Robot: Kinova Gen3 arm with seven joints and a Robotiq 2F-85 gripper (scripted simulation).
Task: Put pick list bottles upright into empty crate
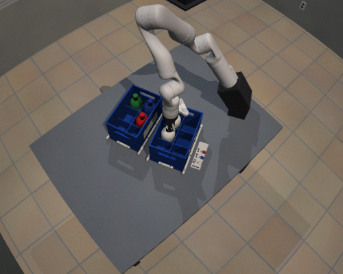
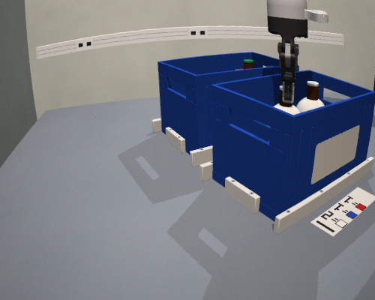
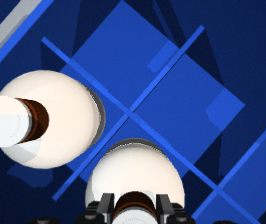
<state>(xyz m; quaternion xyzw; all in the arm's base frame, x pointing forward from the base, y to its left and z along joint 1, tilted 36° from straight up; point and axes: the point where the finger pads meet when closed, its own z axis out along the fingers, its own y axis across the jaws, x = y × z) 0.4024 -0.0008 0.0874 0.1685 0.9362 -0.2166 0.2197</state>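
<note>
Right now the blue-label bottle is 18 cm to the right of my hand, 7 cm below it and 3 cm behind it. From my hand the other things lie so: white bottle: 8 cm behind, 7 cm below, 4 cm to the right; then pick list: 17 cm to the left, 16 cm below, 6 cm behind; then red-label bottle: 15 cm to the right, 7 cm below, 5 cm ahead.
</note>
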